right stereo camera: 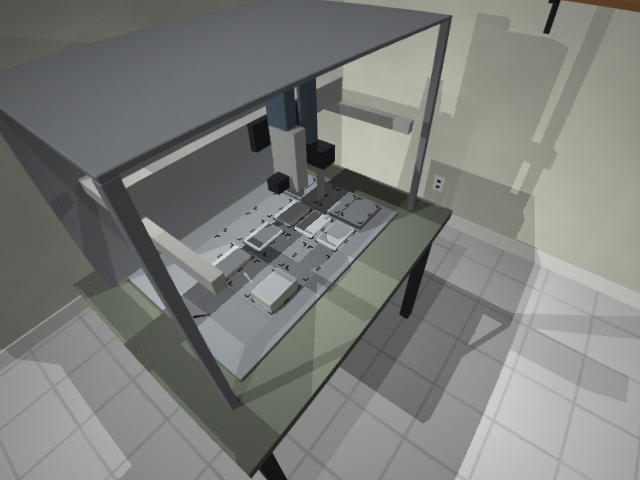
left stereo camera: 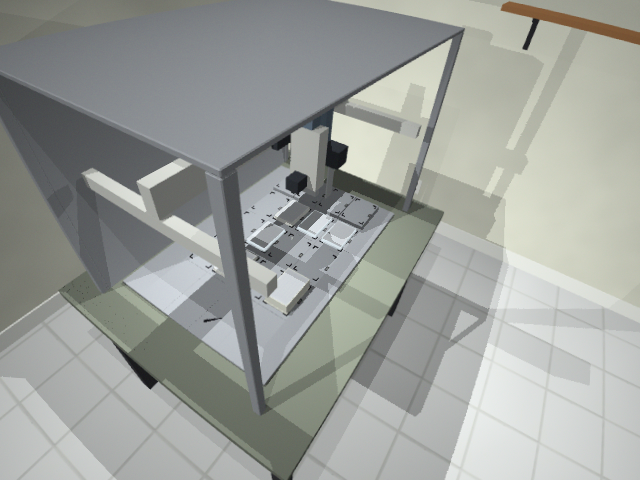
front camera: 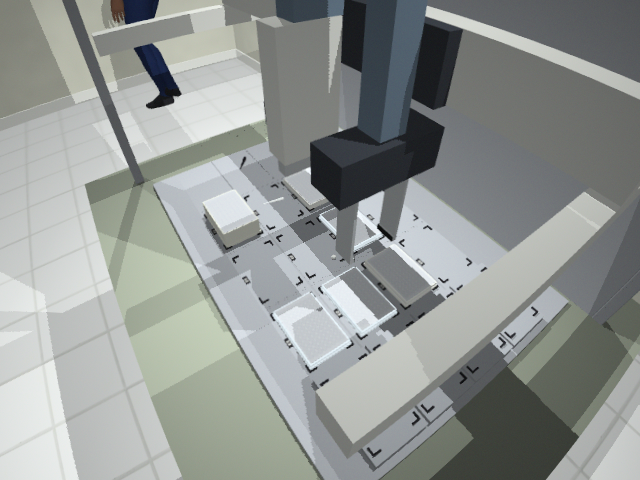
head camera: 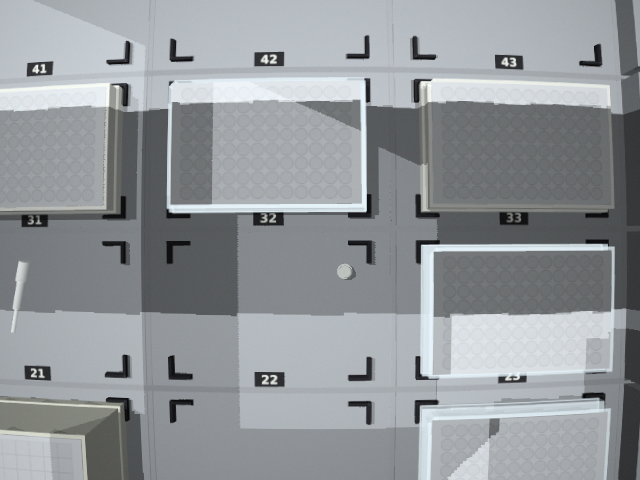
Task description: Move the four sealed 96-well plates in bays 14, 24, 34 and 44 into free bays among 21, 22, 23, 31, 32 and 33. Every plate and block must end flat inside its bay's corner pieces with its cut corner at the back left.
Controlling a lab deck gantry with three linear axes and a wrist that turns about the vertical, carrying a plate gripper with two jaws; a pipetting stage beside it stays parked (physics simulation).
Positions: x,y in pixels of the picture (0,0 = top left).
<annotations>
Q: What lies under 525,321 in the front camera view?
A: A bay 44.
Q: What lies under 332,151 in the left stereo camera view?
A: My gripper.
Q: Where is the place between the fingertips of my gripper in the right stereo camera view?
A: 311,191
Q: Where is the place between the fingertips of my gripper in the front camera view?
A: At 366,244
</annotations>
